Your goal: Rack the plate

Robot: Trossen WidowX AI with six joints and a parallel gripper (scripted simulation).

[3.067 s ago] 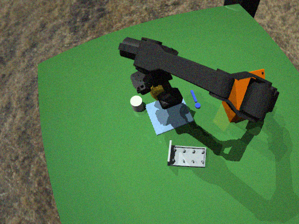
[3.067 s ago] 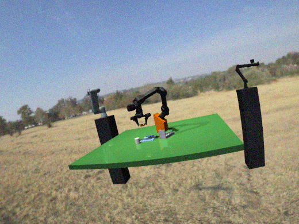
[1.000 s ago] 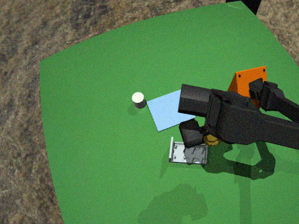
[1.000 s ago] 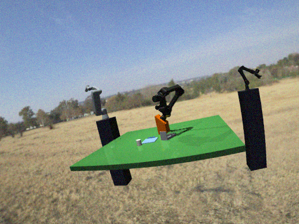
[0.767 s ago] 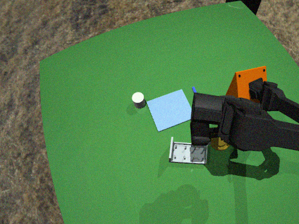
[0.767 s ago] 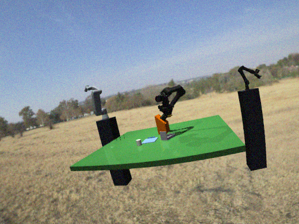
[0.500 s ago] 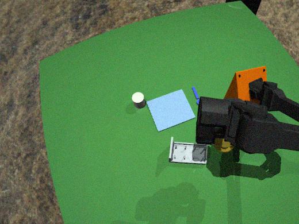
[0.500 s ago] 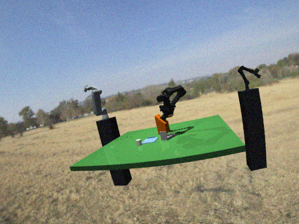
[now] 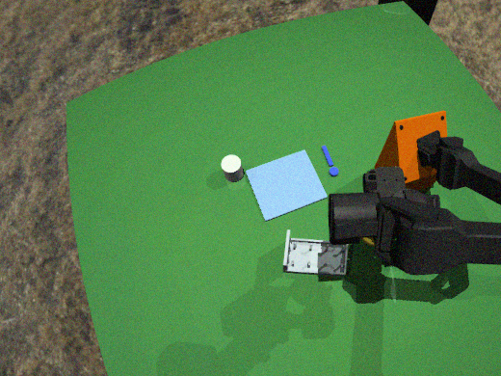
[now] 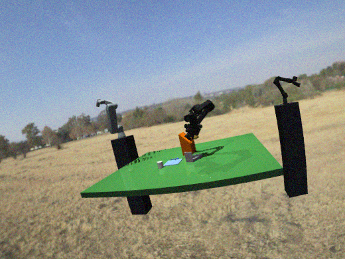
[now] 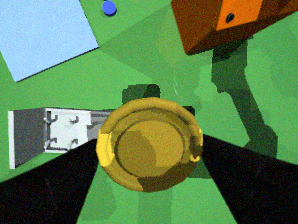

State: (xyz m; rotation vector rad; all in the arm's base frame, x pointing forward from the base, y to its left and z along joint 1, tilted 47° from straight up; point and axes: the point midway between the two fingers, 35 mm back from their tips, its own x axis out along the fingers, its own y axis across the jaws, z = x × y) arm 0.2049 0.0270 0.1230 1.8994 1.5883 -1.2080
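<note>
My gripper tip is now 13 cm above the grey dish rack, 10 cm short of it and 2 cm to the left of it. The rest, counted from my gripper tip: yellow plate 1 cm above; then white cup 27 cm to the right, 20 cm ahead, 13 cm below; then blue spoon 21 cm to the right, 15 cm below, 3 cm behind.
</note>
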